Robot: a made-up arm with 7 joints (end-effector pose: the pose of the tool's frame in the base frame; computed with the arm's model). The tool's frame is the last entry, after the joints.
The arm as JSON. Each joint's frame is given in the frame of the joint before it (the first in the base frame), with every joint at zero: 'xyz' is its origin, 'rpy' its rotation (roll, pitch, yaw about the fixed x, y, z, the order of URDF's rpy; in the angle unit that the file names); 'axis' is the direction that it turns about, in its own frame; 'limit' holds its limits. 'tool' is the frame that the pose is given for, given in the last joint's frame.
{
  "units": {
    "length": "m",
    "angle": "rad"
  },
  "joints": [
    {
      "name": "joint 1",
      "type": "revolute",
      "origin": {
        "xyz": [
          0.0,
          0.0,
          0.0
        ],
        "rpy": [
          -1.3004,
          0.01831,
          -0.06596
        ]
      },
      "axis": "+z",
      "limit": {
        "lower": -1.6,
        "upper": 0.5
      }
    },
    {
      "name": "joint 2",
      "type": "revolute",
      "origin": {
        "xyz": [
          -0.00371,
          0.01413,
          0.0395
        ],
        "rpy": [
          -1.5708,
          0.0,
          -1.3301
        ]
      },
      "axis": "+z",
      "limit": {
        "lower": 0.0,
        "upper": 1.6
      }
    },
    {
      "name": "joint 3",
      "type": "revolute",
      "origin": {
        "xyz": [
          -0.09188,
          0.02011,
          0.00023
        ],
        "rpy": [
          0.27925,
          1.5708,
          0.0
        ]
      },
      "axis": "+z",
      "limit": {
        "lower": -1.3,
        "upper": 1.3
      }
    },
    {
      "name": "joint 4",
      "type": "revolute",
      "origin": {
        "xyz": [
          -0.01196,
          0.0,
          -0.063
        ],
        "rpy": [
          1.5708,
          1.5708,
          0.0
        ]
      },
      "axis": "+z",
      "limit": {
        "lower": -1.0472,
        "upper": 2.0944
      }
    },
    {
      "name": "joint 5",
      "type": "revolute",
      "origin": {
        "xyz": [
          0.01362,
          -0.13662,
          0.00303
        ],
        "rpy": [
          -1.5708,
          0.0,
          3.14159
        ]
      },
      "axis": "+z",
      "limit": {
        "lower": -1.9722,
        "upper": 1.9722
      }
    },
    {
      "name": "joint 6",
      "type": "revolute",
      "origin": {
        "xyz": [
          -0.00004,
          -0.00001,
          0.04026
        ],
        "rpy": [
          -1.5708,
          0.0,
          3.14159
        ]
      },
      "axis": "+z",
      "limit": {
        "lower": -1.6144,
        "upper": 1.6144
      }
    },
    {
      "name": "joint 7",
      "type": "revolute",
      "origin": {
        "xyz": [
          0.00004,
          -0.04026,
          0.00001
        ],
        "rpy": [
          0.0,
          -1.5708,
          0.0
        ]
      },
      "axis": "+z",
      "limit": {
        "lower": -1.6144,
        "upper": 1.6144
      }
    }
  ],
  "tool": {
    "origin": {
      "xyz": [
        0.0,
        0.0,
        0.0
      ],
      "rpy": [
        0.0,
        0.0,
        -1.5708
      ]
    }
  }
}
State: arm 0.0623 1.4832 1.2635 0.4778 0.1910 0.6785 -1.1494
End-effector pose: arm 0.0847 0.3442 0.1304 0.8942 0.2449 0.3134 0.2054
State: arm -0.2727 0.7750 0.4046 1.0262 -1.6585 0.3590 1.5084
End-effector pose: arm 0.1335 0.3022 -0.2243 0.2645 -0.2897 0.4784 0.7857
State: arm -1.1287 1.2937 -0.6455 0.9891 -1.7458 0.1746 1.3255
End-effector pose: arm 0.2773 0.2906 -0.0111 0.6082 -0.1453 0.1468 0.7664
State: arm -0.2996 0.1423 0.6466 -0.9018 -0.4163 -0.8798 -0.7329
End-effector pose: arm 0.1010 0.1262 0.0236 0.5743 0.3365 -0.7404 -0.0932
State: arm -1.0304 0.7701 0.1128 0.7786 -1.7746 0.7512 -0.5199
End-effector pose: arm 0.3240 0.1807 -0.0447 0.7430 -0.5739 -0.0051 -0.3444
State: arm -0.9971 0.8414 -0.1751 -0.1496 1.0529 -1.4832 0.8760
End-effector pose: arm 0.2382 0.0345 0.0250 0.2843 0.3124 -0.8472 -0.3223
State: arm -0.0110 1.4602 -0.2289 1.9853 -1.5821 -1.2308 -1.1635
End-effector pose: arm -0.0575 0.3726 0.0388 0.7587 0.5957 0.1882 0.1850
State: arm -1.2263 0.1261 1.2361 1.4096 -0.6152 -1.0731 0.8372
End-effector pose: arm 0.3090 0.0874 -0.1898 0.3941 -0.5215 -0.0027 0.7568
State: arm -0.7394 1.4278 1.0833 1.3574 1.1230 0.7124 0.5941
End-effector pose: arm 0.0770 0.4025 -0.0037 0.2918 0.3796 0.4079 0.7774
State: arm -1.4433 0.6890 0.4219 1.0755 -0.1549 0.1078 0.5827
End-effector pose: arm 0.3473 0.2041 0.0232 0.8727 -0.0862 -0.0730 0.4750
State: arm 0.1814 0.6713 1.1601 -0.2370 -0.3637 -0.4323 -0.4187
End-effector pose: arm 0.0781 0.2756 0.0136 0.8486 0.4304 -0.2690 0.1491
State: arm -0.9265 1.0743 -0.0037 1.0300 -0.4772 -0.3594 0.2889
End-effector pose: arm 0.2674 0.2958 -0.0331 0.8848 0.1943 -0.1540 0.3946
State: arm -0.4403 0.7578 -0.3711 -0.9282 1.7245 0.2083 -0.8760
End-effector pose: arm 0.1469 -0.0097 0.0024 0.4281 0.8928 -0.1400 0.0076
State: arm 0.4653 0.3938 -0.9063 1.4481 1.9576 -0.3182 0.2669
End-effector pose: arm -0.2413 0.1604 -0.2645 0.1213 0.3388 0.1878 -0.9139
